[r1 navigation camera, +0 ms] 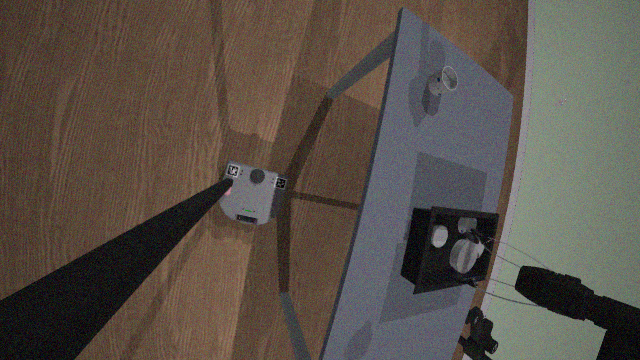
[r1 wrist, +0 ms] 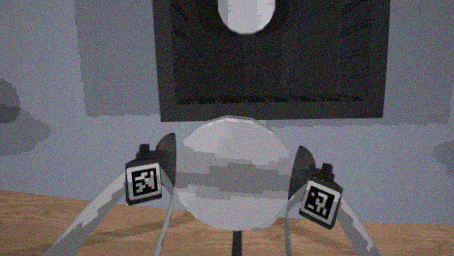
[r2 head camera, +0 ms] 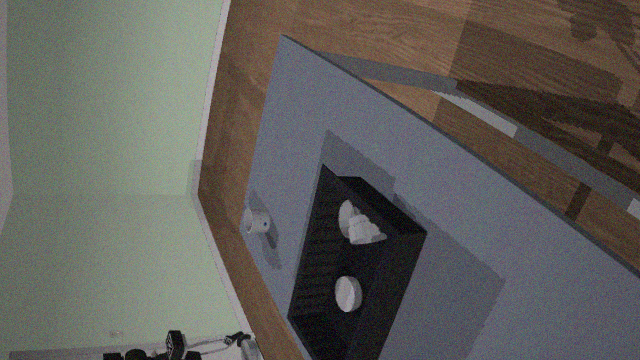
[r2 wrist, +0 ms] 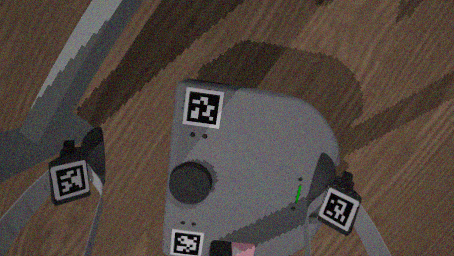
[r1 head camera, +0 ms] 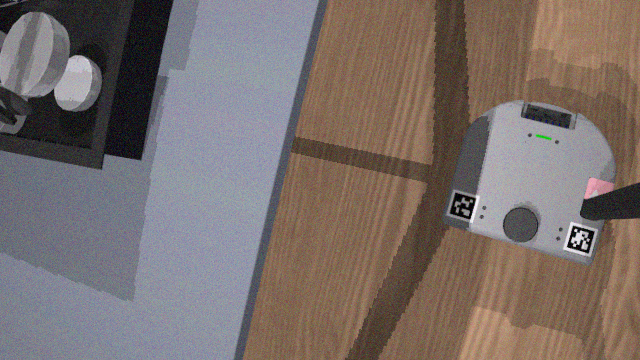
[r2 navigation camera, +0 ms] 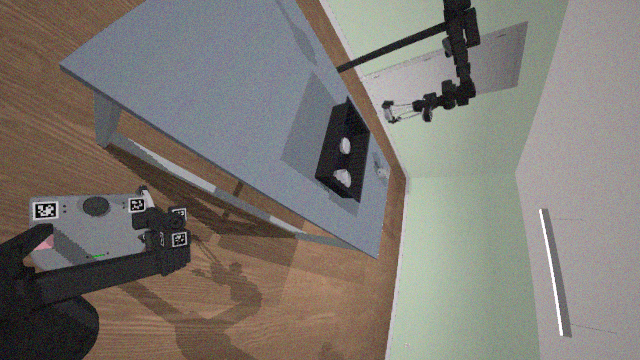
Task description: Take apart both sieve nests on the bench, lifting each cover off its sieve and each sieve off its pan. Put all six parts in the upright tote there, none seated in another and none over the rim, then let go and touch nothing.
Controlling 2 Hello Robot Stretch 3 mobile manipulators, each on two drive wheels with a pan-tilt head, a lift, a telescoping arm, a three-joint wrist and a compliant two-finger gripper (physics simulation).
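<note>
My r1 gripper (r1 navigation camera: 471,259) (r1 wrist: 233,175) is shut on a round white cover (r1 head camera: 35,55) (r1 navigation camera: 464,256) (r1 wrist: 232,172), held high; the r1 wrist view shows it before the tote's near rim. The dark tote (r1 head camera: 135,100) (r1 navigation camera: 415,250) (r1 wrist: 270,111) (r2 head camera: 390,205) stands upright. Inside, one pale part (r2 head camera: 348,293) lies apart; another (r2 head camera: 346,219) touches a pale cluster (r2 head camera: 362,229), whose seating is unclear. A pale open-topped sieve (r1 navigation camera: 449,78) (r2 head camera: 257,221) stands on the bench, apparently on its pan. My r2 gripper (r2 wrist: 209,164) is open and empty, above its own base.
The grey bench (r1 head camera: 210,200) (r1 navigation camera: 390,165) (r2 head camera: 450,200) (r2 navigation camera: 200,75) carries the tote and remaining stack. The r1 arm (r1 navigation camera: 555,292) (r2 navigation camera: 460,65) reaches from the wall side. The r2 base (r2 navigation camera: 100,230) stands on the opposite side of the bench. Pale green walls (r2 navigation camera: 450,250) rise behind.
</note>
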